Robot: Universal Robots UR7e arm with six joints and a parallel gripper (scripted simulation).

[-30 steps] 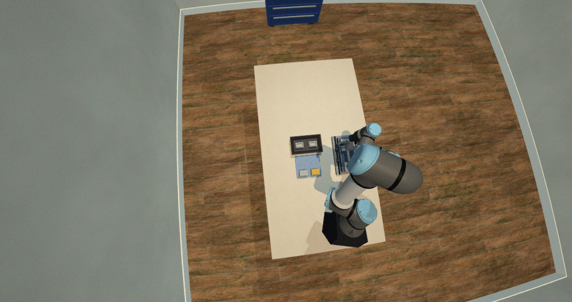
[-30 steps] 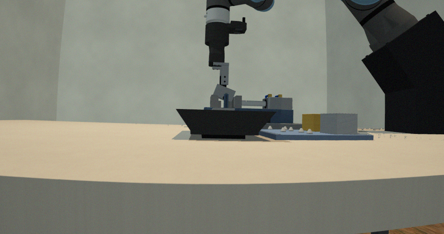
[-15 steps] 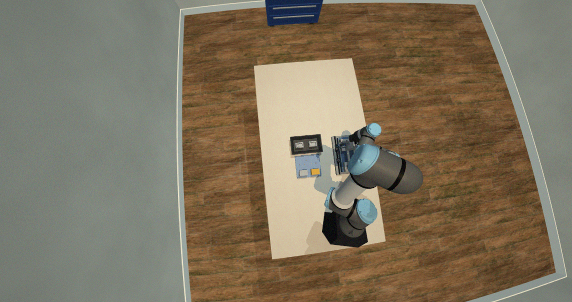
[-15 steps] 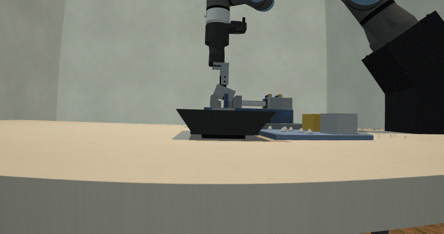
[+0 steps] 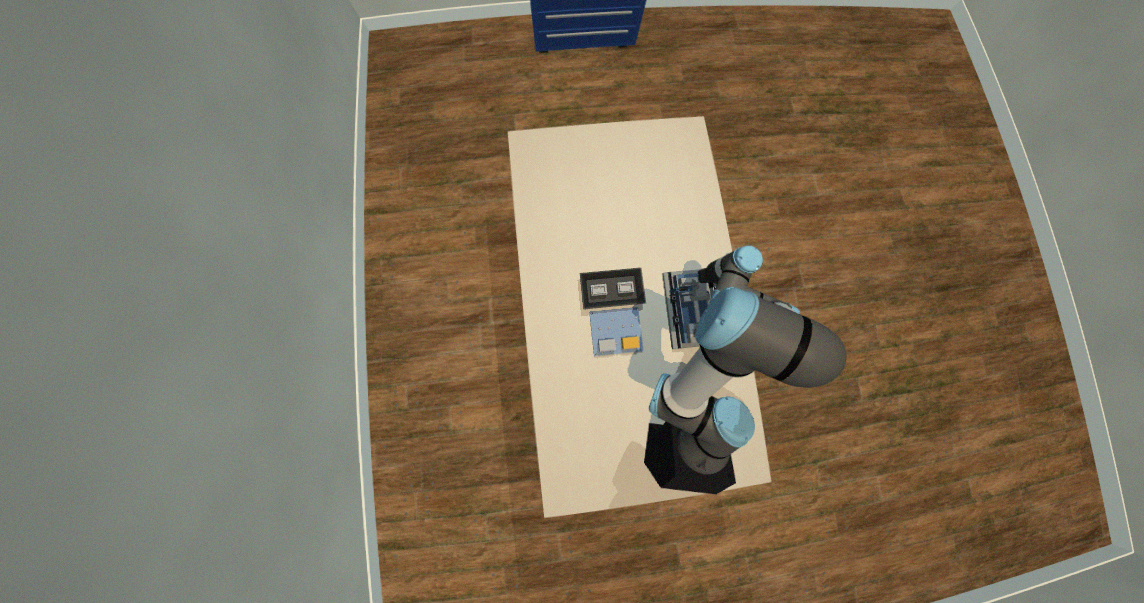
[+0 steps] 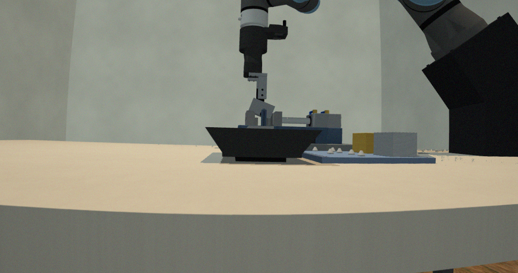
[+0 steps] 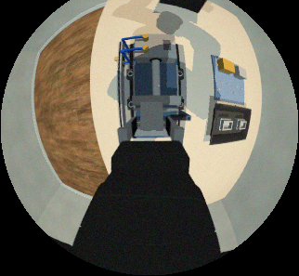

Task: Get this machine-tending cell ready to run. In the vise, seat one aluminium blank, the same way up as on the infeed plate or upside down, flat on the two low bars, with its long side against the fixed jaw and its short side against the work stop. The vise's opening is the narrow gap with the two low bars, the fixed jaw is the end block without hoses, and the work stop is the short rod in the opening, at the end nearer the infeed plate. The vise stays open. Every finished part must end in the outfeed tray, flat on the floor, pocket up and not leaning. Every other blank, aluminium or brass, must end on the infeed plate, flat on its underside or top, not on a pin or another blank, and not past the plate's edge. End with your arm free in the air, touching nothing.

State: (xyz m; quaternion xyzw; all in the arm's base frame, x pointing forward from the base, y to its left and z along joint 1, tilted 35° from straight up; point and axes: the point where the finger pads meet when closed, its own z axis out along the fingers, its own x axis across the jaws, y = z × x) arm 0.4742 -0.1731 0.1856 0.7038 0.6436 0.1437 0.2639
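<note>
Right now the vise is 7 cm behind my hand, 2 cm to the left of it and 11 cm below it. From my hand the other things lie so: hose end block 16 cm behind, 4 cm to the left, 7 cm below; then brass blank 14 cm behind, 29 cm to the left, 12 cm below.
</note>
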